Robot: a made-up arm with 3 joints. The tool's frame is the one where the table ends. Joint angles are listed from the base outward.
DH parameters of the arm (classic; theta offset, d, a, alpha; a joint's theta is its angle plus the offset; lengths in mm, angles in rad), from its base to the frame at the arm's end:
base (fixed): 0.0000 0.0 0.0 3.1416
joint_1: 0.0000 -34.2 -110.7 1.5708
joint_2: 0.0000 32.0 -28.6 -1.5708
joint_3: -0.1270 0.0 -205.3 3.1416
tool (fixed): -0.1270 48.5 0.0 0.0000
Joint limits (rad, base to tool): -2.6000..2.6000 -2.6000..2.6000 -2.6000..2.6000
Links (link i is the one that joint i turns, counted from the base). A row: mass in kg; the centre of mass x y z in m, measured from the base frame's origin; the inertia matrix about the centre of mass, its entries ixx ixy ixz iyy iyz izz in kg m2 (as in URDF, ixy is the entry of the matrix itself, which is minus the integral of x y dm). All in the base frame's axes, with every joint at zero. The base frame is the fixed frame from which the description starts. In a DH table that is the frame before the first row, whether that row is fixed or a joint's. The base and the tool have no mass.
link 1: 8.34; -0.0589 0.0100 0.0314; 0.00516 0 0.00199 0.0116 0 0.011
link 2: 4.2; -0.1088 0.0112 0.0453; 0.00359 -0.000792 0 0.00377 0 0.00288
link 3: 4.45; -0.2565 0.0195 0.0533; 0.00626 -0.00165 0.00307 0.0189 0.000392 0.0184
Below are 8 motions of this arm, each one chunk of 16 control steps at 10 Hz.
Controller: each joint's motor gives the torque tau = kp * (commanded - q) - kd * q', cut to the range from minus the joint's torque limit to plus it. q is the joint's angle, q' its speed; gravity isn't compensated. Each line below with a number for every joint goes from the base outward.
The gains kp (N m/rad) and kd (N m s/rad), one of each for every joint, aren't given. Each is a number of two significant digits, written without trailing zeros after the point. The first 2 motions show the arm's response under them.
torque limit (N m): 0.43 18 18
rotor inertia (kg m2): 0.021 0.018 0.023
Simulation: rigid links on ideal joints. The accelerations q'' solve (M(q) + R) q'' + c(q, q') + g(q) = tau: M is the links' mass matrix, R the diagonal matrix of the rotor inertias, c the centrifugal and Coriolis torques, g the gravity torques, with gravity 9.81 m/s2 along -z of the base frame. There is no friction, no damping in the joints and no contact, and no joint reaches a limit. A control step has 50 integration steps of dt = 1/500 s. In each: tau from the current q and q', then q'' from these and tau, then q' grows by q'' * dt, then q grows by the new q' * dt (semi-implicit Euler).
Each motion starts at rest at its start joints. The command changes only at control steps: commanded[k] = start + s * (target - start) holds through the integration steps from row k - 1 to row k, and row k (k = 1, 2, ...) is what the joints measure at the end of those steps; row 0 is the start. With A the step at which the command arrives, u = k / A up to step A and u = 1 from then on. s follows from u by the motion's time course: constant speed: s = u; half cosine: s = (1 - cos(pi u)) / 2; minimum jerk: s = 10 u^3 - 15 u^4 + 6 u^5; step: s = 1 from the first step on.
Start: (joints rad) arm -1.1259 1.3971 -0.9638
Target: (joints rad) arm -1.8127 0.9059 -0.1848
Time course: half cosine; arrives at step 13
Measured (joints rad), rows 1 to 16:
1: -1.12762 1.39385 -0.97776
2: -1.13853 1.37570 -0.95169
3: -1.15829 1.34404 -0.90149
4: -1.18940 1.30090 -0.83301
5: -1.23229 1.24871 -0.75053
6: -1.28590 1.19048 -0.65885
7: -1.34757 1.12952 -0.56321
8: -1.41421 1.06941 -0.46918
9: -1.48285 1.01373 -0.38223
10: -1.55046 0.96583 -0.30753
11: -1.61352 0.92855 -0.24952
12: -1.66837 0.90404 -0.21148
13: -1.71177 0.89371 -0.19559
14: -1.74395 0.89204 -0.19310
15: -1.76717 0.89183 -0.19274
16: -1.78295 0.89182 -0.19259
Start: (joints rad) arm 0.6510 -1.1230 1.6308
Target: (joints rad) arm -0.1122 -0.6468 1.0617
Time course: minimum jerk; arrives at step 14
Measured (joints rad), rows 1 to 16:
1: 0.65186 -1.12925 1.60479
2: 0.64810 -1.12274 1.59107
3: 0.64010 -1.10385 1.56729
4: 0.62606 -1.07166 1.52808
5: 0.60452 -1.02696 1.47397
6: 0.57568 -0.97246 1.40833
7: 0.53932 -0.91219 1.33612
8: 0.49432 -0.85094 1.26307
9: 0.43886 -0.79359 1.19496
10: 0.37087 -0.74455 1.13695
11: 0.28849 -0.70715 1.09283
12: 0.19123 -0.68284 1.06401
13: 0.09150 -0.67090 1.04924
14: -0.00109 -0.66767 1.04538
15: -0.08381 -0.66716 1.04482
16: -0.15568 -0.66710 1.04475
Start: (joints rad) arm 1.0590 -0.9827 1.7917
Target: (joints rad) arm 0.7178 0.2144 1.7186
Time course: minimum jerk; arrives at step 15
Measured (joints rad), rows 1 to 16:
1: 1.06004 -0.98605 1.76906
2: 1.05769 -0.97055 1.76450
3: 1.05346 -0.92981 1.76223
4: 1.04517 -0.85976 1.75915
5: 1.03129 -0.76090 1.75503
6: 1.01105 -0.63758 1.75018
7: 0.98443 -0.49722 1.74504
8: 0.95234 -0.34929 1.74000
9: 0.91659 -0.20411 1.73542
10: 0.87956 -0.07173 1.73155
11: 0.84377 0.03922 1.72854
12: 0.81146 0.12259 1.72647
13: 0.78424 0.17599 1.72530
14: 0.76303 0.20208 1.72491
15: 0.74771 0.20952 1.72497
16: 0.73720 0.21089 1.72507

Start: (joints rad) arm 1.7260 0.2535 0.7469
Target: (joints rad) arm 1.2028 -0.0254 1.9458
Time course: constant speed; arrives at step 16
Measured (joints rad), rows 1 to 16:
1: 1.70902 0.21930 0.81274
2: 1.69290 0.19976 0.88670
3: 1.67602 0.18311 0.96171
4: 1.65633 0.16696 1.03667
5: 1.63309 0.15096 1.11150
6: 1.60640 0.13505 1.18622
7: 1.57689 0.11921 1.26084
8: 1.54545 0.10343 1.33538
9: 1.51302 0.08772 1.40991
10: 1.48022 0.07205 1.48443
11: 1.44737 0.05642 1.55895
12: 1.41459 0.04081 1.63347
13: 1.38190 0.02521 1.70798
14: 1.34929 0.00961 1.78248
15: 1.31673 -0.00601 1.85699
16: 1.28420 -0.02165 1.93151

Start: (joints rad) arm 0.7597 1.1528 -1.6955
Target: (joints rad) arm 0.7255 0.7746 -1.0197
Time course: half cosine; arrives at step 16
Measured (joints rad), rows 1 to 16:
1: 0.75989 1.15484 -1.71415
2: 0.75901 1.14628 -1.70083
3: 0.75815 1.13011 -1.67206
4: 0.75692 1.10749 -1.63189
5: 0.75524 1.07936 -1.58215
6: 0.75313 1.04676 -1.52474
7: 0.75069 1.01092 -1.46182
8: 0.74795 0.97320 -1.39580
9: 0.74497 0.93504 -1.32918
10: 0.74202 0.89789 -1.26453
11: 0.73939 0.86321 -1.20433
12: 0.73728 0.83236 -1.15093
13: 0.73564 0.80656 -1.10641
14: 0.73428 0.78684 -1.07253
15: 0.73317 0.77396 -1.05063
16: 0.73231 0.76844 -1.04155

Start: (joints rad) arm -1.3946 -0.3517 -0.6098
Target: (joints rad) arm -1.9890 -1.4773 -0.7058
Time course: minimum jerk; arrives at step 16
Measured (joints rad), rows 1 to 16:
1: -1.39552 -0.37537 -0.60361
2: -1.39631 -0.39239 -0.60318
3: -1.40098 -0.42571 -0.60510
4: -1.41130 -0.48237 -0.60871
5: -1.42871 -0.56311 -0.61393
6: -1.45454 -0.66511 -0.62066
7: -1.49000 -0.78299 -0.62867
8: -1.53601 -0.90982 -0.63763
9: -1.59237 -1.03790 -0.64714
10: -1.65656 -1.15939 -0.65657
11: -1.72455 -1.26710 -0.66516
12: -1.79126 -1.35515 -0.67239
13: -1.85044 -1.41995 -0.67785
14: -1.89791 -1.46063 -0.68134
15: -1.93160 -1.47996 -0.68304
16: -1.95243 -1.48502 -0.68334

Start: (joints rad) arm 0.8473 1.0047 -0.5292
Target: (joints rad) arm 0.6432 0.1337 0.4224
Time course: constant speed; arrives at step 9
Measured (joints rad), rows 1 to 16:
1: 0.82007 0.91537 -0.45318
2: 0.79672 0.81622 -0.34938
3: 0.78113 0.71579 -0.24097
4: 0.76915 0.61549 -0.13227
5: 0.75789 0.51561 -0.02399
6: 0.74571 0.41629 0.08372
7: 0.73173 0.31757 0.19079
8: 0.71558 0.21951 0.29717
9: 0.69720 0.12212 0.40287
10: 0.69938 0.10647 0.42103
11: 0.69657 0.10457 0.42388
12: 0.68562 0.10432 0.42395
13: 0.67264 0.10424 0.42341
14: 0.66197 0.10422 0.42317
15: 0.65449 0.10422 0.42316
16: 0.64969 0.10422 0.42322

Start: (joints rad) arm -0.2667 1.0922 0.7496
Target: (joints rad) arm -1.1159 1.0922 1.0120
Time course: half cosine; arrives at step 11
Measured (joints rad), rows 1 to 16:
1: -0.27136 1.08683 0.76872
2: -0.28415 1.08618 0.78562
3: -0.31203 1.08631 0.80942
4: -0.35689 1.08653 0.84022
5: -0.41861 1.08676 0.87590
6: -0.49612 1.08702 0.91365
7: -0.58826 1.08726 0.95040
8: -0.69184 1.08727 0.98285
9: -0.79605 1.08718 1.00848
10: -0.88912 1.08722 1.02559
11: -0.96467 1.08733 1.03279
12: -1.02315 1.08743 1.03392
13: -1.06597 1.08749 1.03406
14: -1.09335 1.08753 1.03407
15: -1.10596 1.08765 1.03420
16: -1.11058 1.08788 1.03456

